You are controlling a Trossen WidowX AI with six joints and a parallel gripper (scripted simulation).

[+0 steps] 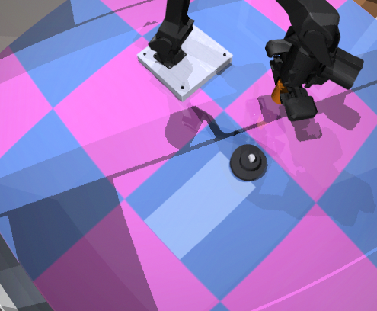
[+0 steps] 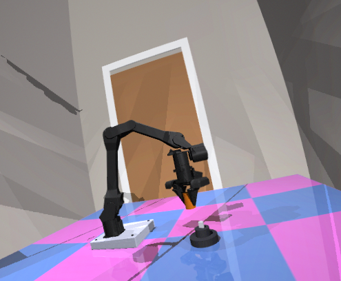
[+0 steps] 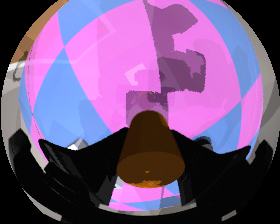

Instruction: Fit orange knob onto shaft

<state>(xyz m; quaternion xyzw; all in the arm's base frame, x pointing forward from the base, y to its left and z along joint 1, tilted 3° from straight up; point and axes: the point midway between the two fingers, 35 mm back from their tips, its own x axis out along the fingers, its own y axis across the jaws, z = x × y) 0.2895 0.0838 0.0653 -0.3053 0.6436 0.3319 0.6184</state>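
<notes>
Now: the pedestal with D-shaped shaft 160 mm to the right of my gripper tip, 50 mm ahead of it and 40 mm below it. The rest, counted from my gripper tip: orange knob (30 mm above).
</notes>
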